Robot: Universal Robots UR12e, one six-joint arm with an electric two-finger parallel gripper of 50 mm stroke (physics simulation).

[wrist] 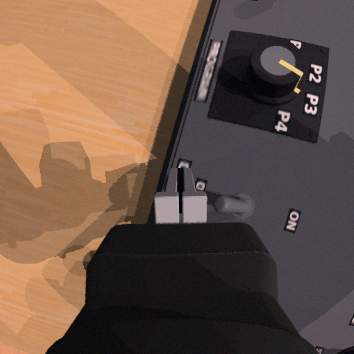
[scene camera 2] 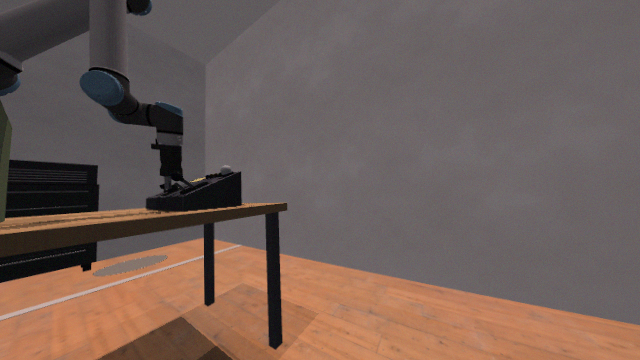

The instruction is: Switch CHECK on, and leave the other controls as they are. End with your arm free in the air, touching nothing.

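The CHECK toggle is a grey lever on the sloped dark control panel. In the wrist view it leans left, away from the ON label and toward the partly hidden OFF label. The CHECK label is mostly hidden behind the fingers. My gripper is shut and empty, pointing down low at the panel. In the wrist view its fingers are just left of the lever tip, on the OFF side, with a small gap in the picture; contact cannot be told.
A rotary knob with a yellow pointer and P labels is above the toggle in the wrist view. A white dome stands at the panel's high end. The panel rests on the wooden table. A black cabinet stands behind.
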